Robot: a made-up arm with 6 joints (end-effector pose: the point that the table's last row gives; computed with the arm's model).
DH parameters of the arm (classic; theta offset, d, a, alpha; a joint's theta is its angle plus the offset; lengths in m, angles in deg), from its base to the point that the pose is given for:
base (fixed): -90 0.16 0.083 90
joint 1: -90 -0.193 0.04 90
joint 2: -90 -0.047 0.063 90
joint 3: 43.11 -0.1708 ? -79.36
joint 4: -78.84 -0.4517 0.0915 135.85
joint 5: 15.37 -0.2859 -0.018 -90
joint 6: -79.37 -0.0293 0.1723 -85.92
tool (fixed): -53.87 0.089 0 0
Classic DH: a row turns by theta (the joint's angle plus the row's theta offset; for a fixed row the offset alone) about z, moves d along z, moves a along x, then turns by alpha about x.
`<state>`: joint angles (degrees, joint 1 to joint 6).
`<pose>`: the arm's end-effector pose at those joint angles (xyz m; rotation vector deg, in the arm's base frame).
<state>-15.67 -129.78 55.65 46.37 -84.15 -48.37</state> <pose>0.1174 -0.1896 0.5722 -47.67 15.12 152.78</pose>
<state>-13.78 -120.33 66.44 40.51 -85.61 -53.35</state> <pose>0.1959 -0.1215 0.5663 -41.33 28.71 160.00</pose>
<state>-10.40 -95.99 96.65 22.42 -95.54 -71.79</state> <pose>0.3477 0.0159 0.4294 12.49 -47.16 -164.77</pose>
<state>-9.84 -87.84 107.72 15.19 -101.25 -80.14</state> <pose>0.3642 0.0400 0.3584 -0.05 -46.66 -159.76</pose>
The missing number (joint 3, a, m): -0.0598
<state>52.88 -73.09 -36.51 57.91 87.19 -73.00</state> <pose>0.6131 -0.2805 0.5685 62.87 -40.95 -46.10</pose>
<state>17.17 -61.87 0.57 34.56 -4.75 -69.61</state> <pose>0.6461 -0.3556 0.3325 45.91 8.25 -124.44</pose>
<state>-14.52 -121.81 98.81 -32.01 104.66 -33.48</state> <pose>0.1114 0.0675 0.5223 72.58 -9.60 69.83</pose>
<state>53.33 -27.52 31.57 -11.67 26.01 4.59</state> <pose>0.5565 -0.0821 0.3348 33.85 -65.00 -74.02</pose>
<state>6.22 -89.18 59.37 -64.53 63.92 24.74</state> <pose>0.2982 -0.2027 0.4493 150.96 14.31 -11.66</pose>
